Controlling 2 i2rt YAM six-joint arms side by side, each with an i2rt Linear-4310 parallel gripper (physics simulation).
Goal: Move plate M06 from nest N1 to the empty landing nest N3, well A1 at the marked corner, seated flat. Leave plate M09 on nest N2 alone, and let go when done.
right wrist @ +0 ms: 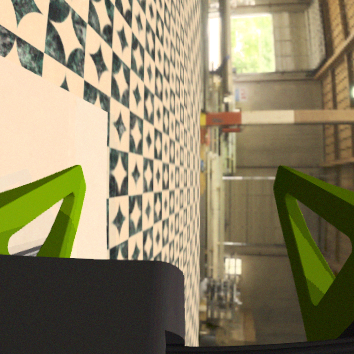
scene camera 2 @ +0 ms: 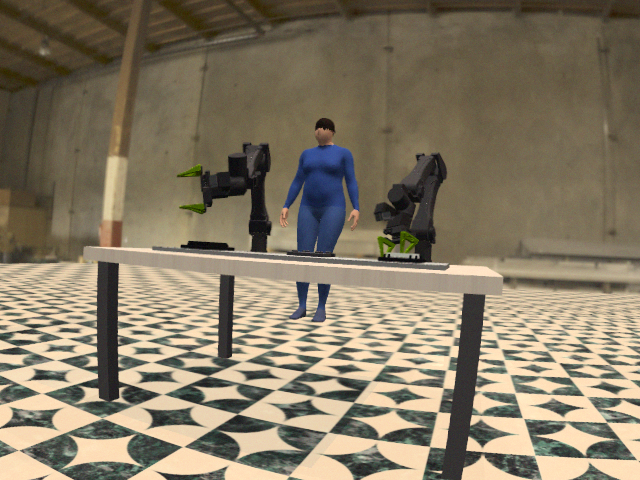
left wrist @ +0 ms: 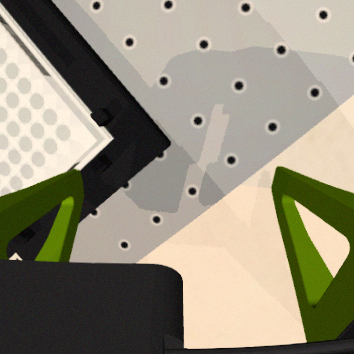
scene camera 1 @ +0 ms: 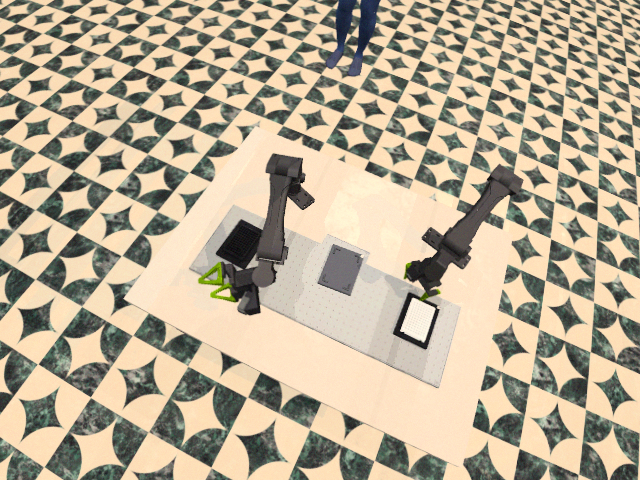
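A white well plate [scene camera 1: 419, 319] [scene camera 2: 402, 255] [left wrist: 30, 115] sits in a black nest [scene camera 1: 398, 330] [left wrist: 135, 130] at the picture's right. A black plate [scene camera 1: 240, 242] [scene camera 2: 206, 244] sits at the left end. The dark grey nest [scene camera 1: 342, 268] [scene camera 2: 311, 253] between them is empty. No plate or nest labels are readable. My left gripper [scene camera 1: 417, 284] [scene camera 2: 393, 252] [left wrist: 177, 177] is open, low beside the white plate's nest; in the left wrist view one finger covers part of its edge. My right gripper [scene camera 1: 206, 289] [scene camera 2: 179, 192] [right wrist: 179, 175] is open, pointing sideways, high above the table.
A grey perforated board [scene camera 1: 372, 330] [left wrist: 240, 115] carries the nests on the pale table [scene camera 1: 310, 356] [scene camera 2: 361, 273]. My right arm [scene camera 1: 273, 217] [scene camera 2: 258, 196] rises beside the black plate. A person in blue [scene camera 1: 356, 31] [scene camera 2: 323, 180] stands behind the table.
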